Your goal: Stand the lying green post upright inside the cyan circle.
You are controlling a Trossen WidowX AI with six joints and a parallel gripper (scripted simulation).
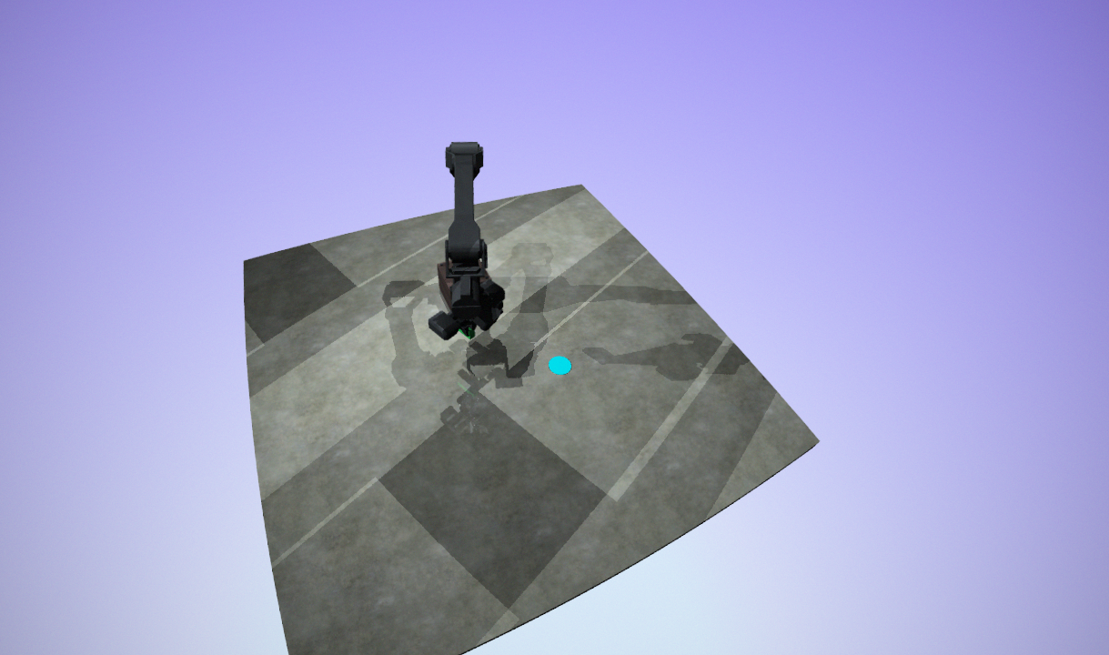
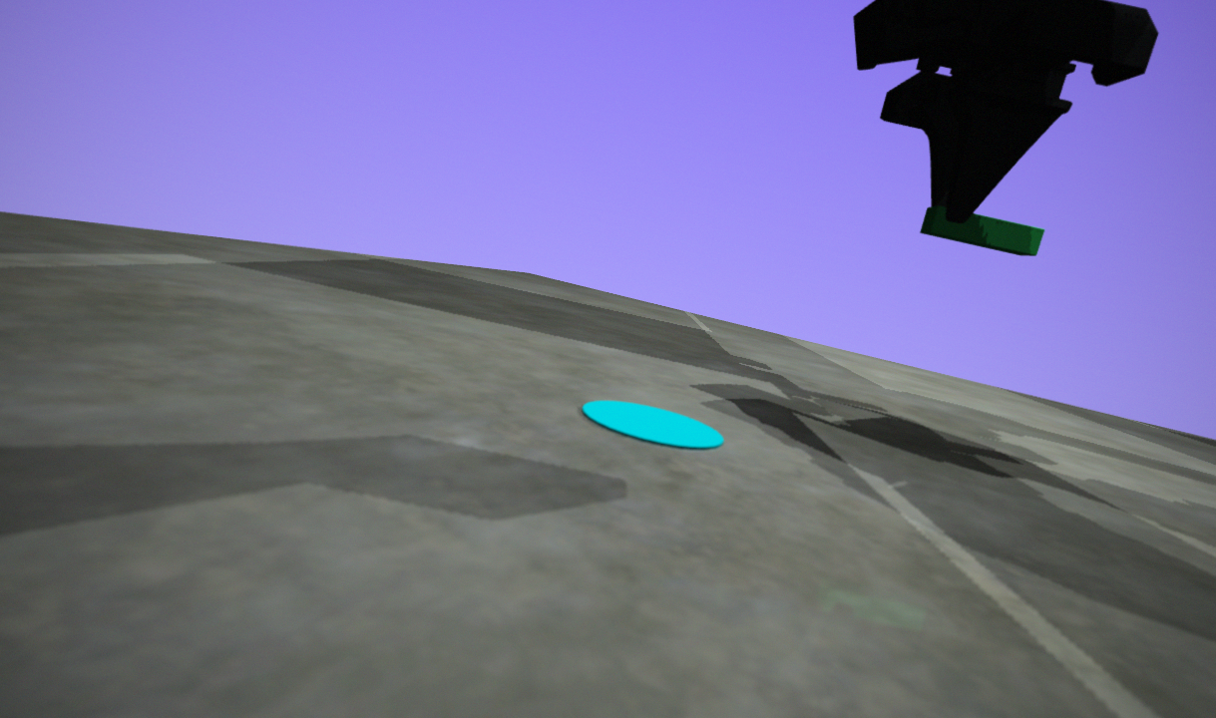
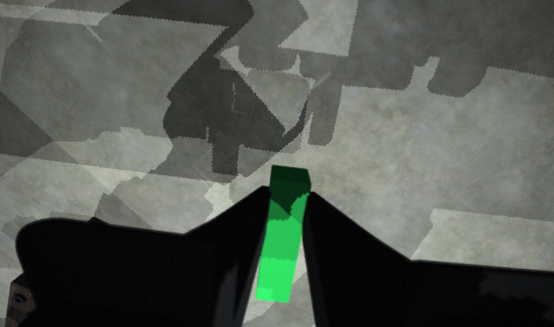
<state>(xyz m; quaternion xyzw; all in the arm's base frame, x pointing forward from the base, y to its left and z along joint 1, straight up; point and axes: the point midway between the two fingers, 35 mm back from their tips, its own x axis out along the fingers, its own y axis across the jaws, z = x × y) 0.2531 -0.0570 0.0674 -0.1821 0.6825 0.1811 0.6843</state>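
Now: gripper tip 6 cm short of the cyan circle, 22 cm to the right of it and 13 cm above it. Round my gripper tip: green post: 2 cm behind, 1 cm to the right.
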